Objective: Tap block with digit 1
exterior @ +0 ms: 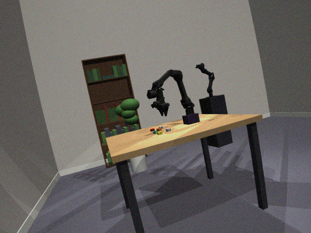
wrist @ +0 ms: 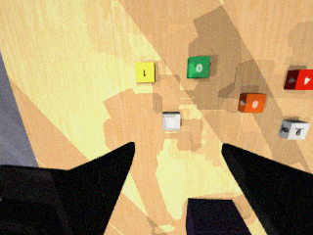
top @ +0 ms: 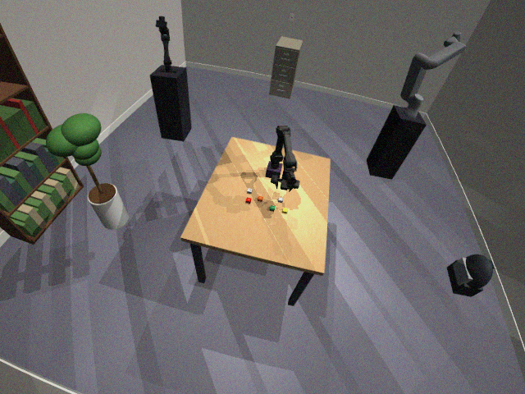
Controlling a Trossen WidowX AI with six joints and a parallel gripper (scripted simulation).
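Now: gripper tip 80 mm short of the yellow block, 40 mm to the right of it and 110 mm above it. From my gripper tip the other things lie so: orange block (10 mm ahead, 140 mm to the right, 110 mm below); grey block (10 mm behind, 110 mm below); green block (80 mm ahead, 50 mm to the right, 110 mm below).
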